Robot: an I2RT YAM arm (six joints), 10 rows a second.
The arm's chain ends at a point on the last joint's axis. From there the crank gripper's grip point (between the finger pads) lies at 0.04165 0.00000 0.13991 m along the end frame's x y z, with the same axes.
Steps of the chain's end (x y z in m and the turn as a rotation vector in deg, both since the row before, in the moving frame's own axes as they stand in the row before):
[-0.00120, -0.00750, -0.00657, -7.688, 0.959, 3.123]
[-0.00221, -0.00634, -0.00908, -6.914, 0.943, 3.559]
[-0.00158, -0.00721, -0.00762, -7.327, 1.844, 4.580]
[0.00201, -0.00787, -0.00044, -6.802, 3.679, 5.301]
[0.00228, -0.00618, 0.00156, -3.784, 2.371, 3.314]
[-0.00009, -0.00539, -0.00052, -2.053, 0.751, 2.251]
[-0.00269, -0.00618, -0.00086, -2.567, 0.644, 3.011]
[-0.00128, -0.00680, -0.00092, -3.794, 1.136, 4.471]
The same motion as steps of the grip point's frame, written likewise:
[0.00056, 0.01349, -0.00869, -7.688, 0.959, 3.123]
[-0.00052, 0.01310, -0.01096, -6.914, 0.943, 3.559]
[0.00204, 0.01402, -0.01038, -7.327, 1.844, 4.580]
[0.00992, 0.01276, -0.00460, -6.802, 3.679, 5.301]
[0.00769, 0.00556, -0.00066, -3.784, 2.371, 3.314]
[0.00161, 0.00128, -0.00120, -2.053, 0.751, 2.251]
[-0.00134, 0.00230, -0.00153, -2.567, 0.644, 3.011]
[0.00099, 0.00577, -0.00219, -3.794, 1.136, 4.471]

